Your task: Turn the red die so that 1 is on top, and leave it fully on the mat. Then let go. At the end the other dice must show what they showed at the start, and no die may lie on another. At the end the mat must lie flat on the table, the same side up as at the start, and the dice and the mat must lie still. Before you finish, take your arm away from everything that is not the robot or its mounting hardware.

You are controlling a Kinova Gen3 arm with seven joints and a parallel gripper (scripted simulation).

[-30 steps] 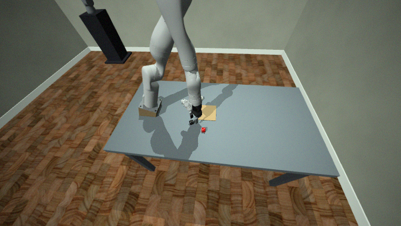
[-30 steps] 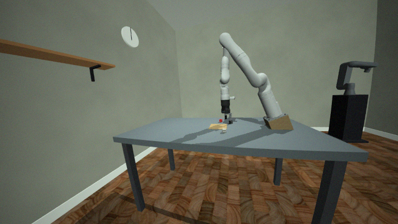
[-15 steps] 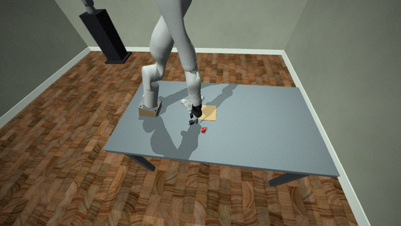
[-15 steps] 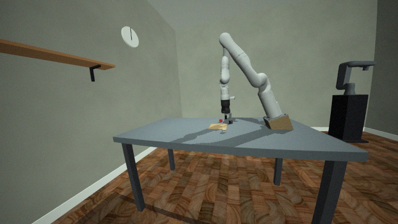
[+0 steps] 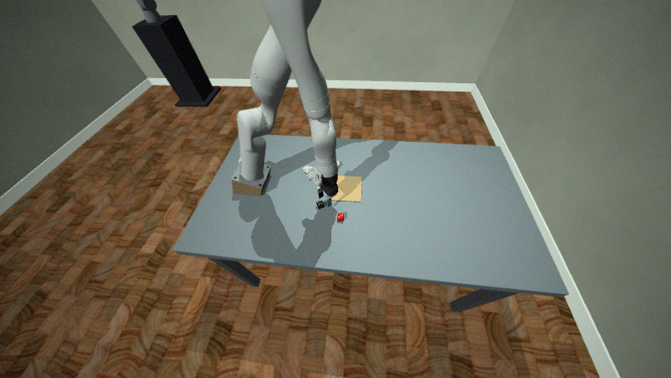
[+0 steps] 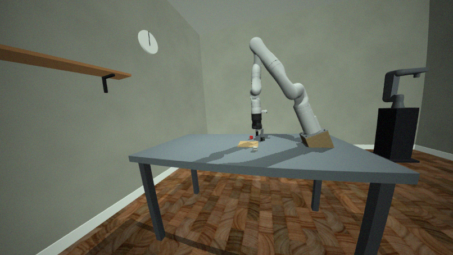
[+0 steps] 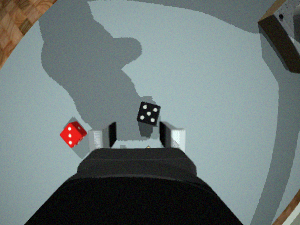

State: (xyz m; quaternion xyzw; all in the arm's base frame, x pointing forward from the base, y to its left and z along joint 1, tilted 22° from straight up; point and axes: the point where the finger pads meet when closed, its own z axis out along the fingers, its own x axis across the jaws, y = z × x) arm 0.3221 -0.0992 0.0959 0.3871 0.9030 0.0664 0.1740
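The black die lies 4 cm below my hand and 2 cm behind it. The rest, counted from my hand: tan mat (10 cm to the left, 8 cm ahead, 5 cm below); then red die (7 cm ahead, 6 cm to the right, 4 cm below); then white die (23 cm to the left, 4 cm below, 3 cm ahead).
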